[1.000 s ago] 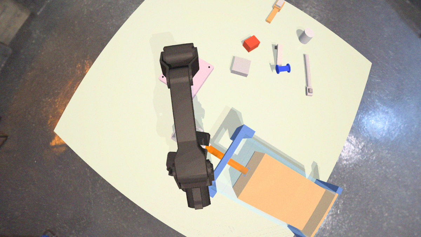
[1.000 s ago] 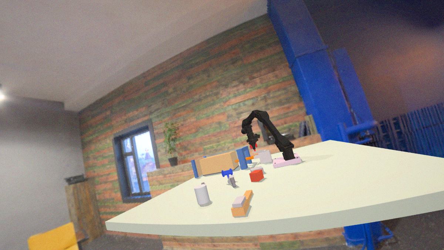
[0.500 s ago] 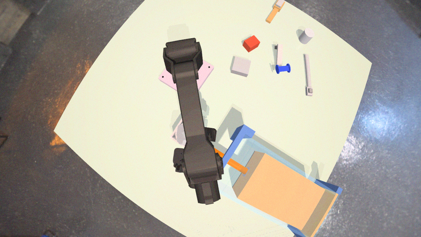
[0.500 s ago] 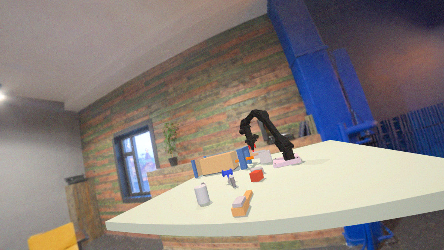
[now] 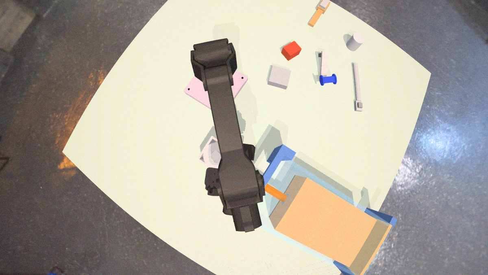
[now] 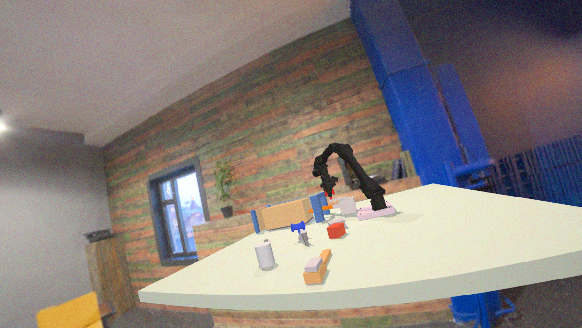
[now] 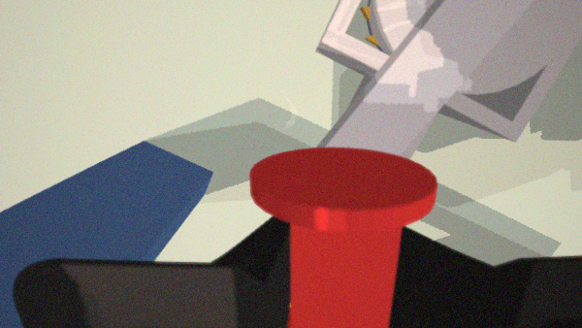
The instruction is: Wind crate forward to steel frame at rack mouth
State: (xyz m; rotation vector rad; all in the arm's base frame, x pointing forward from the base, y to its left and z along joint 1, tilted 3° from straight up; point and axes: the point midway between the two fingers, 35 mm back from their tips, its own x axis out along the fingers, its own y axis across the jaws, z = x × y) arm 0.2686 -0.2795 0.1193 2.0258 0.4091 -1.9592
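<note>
Now: the crank handle with red knob 40 mm behind my gripper tip, 10 mm to the left of it and 10 mm below it. Round my gripper tip: blue steel frame (60 mm ahead, 20 mm to the left, 10 mm below); clear-panelled guard cubby (310 mm ahead, 10 mm to the left); grey winch (110 mm behind, 10 mm to the left, 90 mm below).
</note>
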